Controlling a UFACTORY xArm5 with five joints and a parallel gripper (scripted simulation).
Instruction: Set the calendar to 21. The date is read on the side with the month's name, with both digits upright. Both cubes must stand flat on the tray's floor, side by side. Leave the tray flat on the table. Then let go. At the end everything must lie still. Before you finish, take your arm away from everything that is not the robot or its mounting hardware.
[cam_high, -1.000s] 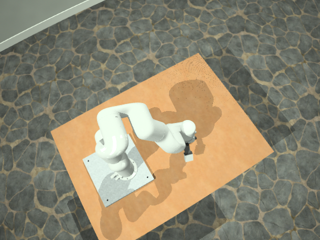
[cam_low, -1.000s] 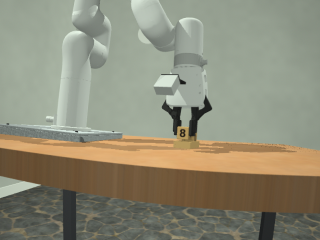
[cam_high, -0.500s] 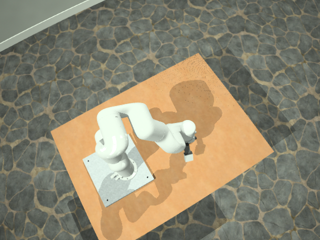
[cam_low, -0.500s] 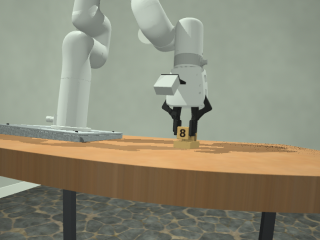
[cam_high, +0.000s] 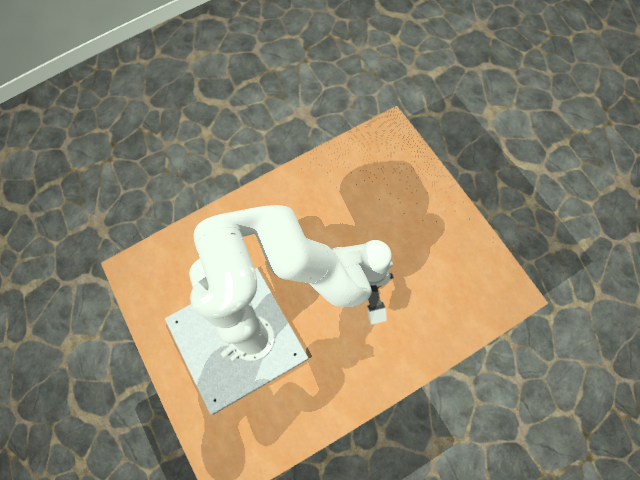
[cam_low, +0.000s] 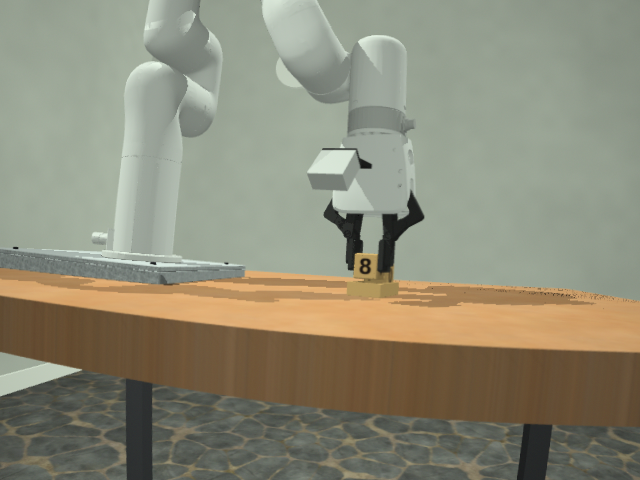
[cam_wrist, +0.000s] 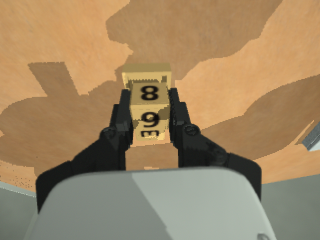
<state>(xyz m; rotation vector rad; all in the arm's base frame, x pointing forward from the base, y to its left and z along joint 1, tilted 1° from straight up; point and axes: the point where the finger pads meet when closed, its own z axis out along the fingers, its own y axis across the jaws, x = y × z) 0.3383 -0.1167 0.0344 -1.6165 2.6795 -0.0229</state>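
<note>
Right now my hand is 4 cm above the wooden calendar tray, 1 cm to the right of it and 1 cm short of it.
</note>
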